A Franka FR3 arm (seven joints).
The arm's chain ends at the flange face. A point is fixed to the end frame.
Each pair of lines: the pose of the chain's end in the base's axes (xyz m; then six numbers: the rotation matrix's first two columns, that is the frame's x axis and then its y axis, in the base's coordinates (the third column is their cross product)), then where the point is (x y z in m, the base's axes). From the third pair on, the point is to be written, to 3 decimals.
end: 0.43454 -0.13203 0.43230 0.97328 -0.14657 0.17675 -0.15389 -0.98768 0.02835
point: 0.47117 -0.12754 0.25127
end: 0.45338 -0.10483 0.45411 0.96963 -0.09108 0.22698 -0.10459 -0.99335 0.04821
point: 0.49858 -0.10298 0.27498
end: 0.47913 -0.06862 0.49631 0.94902 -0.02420 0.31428 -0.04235 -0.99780 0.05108
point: 0.540 -0.065 0.322
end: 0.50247 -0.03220 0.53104 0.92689 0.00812 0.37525 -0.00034 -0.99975 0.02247
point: 0.574 -0.021 0.361
